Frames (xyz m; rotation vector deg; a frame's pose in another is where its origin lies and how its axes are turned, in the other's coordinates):
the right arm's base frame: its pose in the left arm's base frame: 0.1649 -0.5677 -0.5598 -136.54 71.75 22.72
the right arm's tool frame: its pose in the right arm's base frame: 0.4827 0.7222 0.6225 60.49 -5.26 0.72
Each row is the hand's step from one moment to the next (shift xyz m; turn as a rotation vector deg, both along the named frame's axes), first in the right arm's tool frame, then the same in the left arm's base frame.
Working: the right arm's tool frame: its pose in the left arm's base frame: -0.2023 -0.9754 -1.4768 -82.00 59.84 -8.51

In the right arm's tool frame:
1: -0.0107 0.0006 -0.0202 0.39 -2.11 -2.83
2: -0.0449 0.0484 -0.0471 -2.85 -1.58 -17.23
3: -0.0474 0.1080 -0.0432 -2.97 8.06 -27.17
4: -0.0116 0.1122 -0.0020 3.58 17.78 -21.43
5: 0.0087 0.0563 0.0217 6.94 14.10 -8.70
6: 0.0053 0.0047 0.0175 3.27 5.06 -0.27
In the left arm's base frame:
1: -0.0197 -0.0076 0.0088 -0.60 -2.76 2.15
2: -0.0804 0.0051 -0.0095 -12.17 -11.03 6.15
3: -0.1084 0.0221 -0.0595 -23.47 -16.16 0.00
4: -0.0628 0.0297 -0.0889 -20.68 -14.21 -12.60
5: -0.0083 0.0220 -0.0563 -8.60 -7.90 -13.65
6: 0.0122 0.0103 -0.0101 -0.77 -1.26 -5.85

